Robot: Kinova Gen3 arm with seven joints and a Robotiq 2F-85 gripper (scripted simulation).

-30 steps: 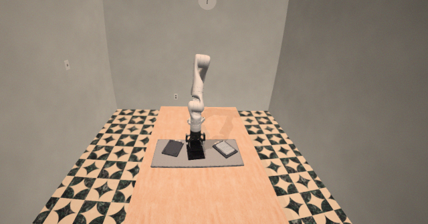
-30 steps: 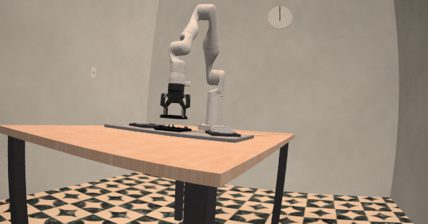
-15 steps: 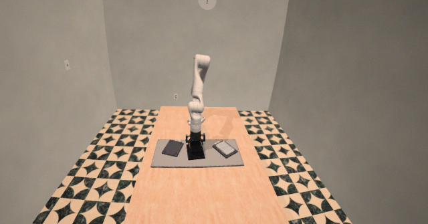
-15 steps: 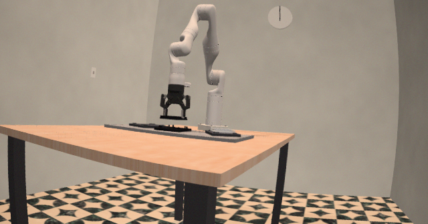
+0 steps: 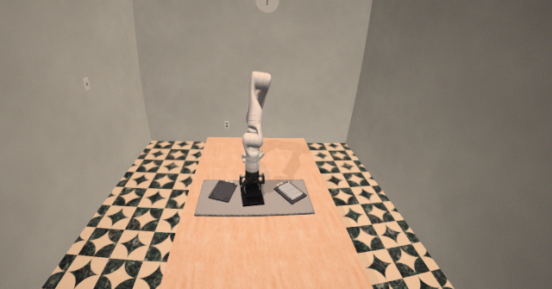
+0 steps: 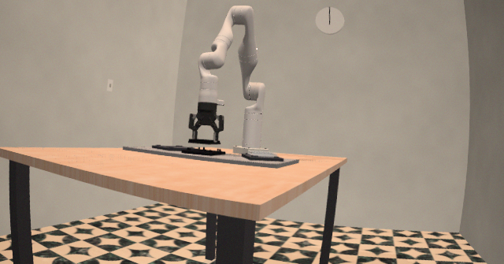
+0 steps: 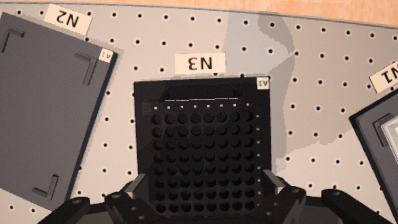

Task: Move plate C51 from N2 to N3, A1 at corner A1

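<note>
Now: the plate C51 10 mm below my hand. From my hand the other things lie so: landing nest N3: 50 mm below; then N3 label: 90 mm behind, 20 mm to the right, 60 mm below; then A1 corner mark: 90 mm behind, 40 mm to the left, 40 mm below.
</note>
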